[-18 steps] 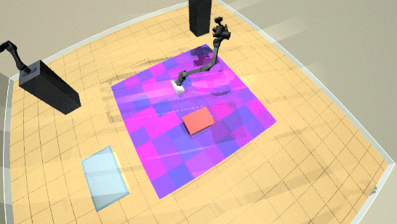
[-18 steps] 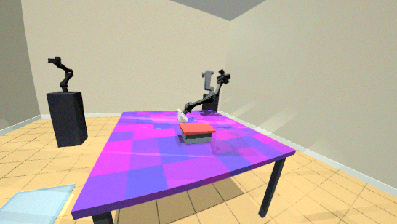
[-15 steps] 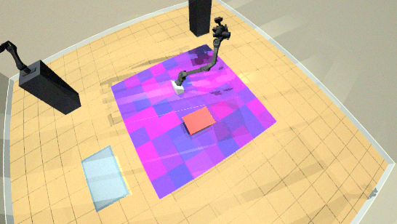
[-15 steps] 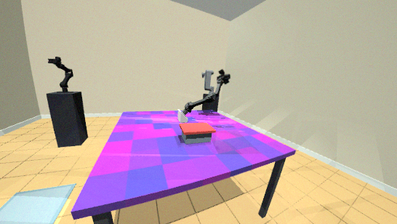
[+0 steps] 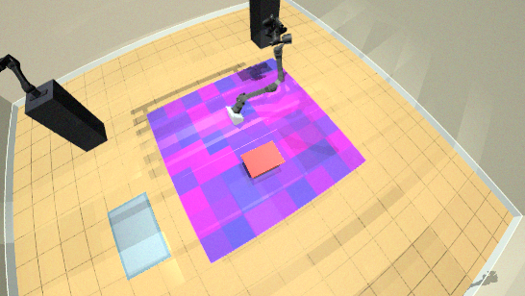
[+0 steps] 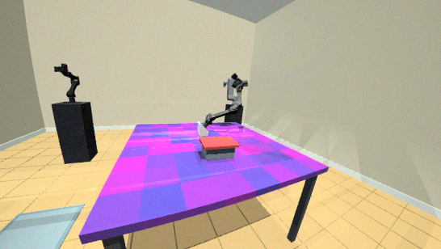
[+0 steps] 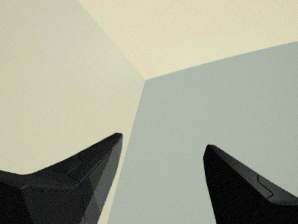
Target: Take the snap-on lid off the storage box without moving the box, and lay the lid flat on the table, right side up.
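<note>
The red lid lies 660 mm ahead of my gripper tip, 510 mm below it and 500 mm to the right of it. Also, from my gripper tip: grey storage box (660 mm ahead, 560 mm below, 500 mm to the right).
</note>
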